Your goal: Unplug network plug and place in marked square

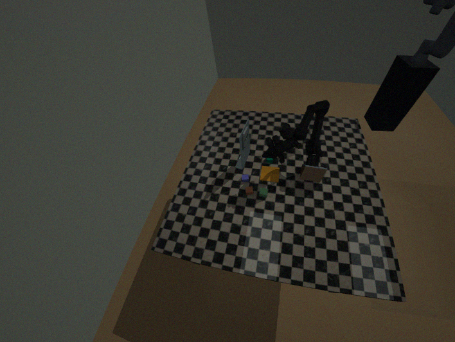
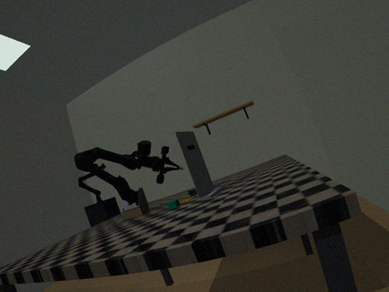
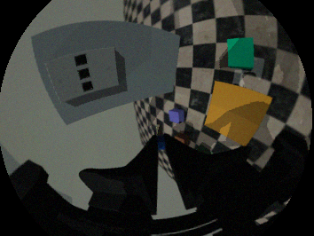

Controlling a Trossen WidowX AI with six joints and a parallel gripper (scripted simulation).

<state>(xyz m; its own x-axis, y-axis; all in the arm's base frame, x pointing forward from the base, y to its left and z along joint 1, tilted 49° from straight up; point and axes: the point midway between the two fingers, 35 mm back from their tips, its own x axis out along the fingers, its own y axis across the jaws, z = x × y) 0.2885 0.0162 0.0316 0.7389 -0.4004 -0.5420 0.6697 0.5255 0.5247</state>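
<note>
My gripper tip is 160 mm above the orange marked square, 60 mm past it and 10 mm to the right of it. Round my gripper tip: purple cube: 150 mm below, 110 mm ahead, 60 mm to the left; then grey upright panel: 120 mm ahead, 100 mm to the right, 30 mm below; then network plug: right at my gripper tip.
</note>
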